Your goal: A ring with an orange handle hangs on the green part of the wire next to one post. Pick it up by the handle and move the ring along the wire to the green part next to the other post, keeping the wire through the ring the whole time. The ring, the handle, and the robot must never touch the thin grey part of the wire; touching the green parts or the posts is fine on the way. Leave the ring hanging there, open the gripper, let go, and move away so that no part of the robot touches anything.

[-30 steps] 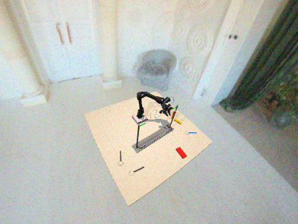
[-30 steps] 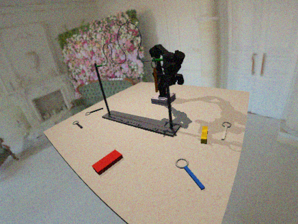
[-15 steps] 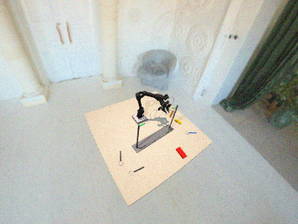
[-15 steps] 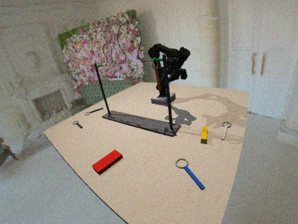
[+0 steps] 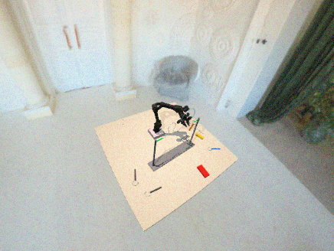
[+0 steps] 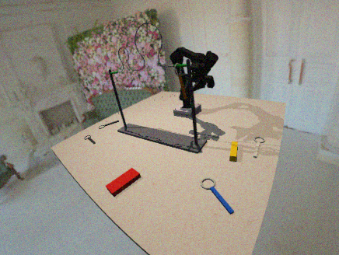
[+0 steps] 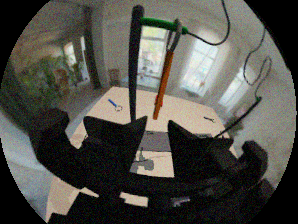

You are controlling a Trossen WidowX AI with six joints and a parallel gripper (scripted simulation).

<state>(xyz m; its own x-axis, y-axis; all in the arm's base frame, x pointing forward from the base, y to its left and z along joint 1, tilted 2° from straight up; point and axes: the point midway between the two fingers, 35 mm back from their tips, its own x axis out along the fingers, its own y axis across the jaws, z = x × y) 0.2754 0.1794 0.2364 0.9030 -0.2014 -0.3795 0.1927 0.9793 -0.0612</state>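
My gripper tip is 50 mm short of the orange-handled ring, 10 mm to the left of it and 70 mm below it. Round my gripper tip: yellow block (70 mm ahead, 240 mm to the left, 250 mm below); white-handled ring (20 mm behind, 340 mm to the left, 260 mm below); blue-handled ring (310 mm ahead, 210 mm to the left, 260 mm below).
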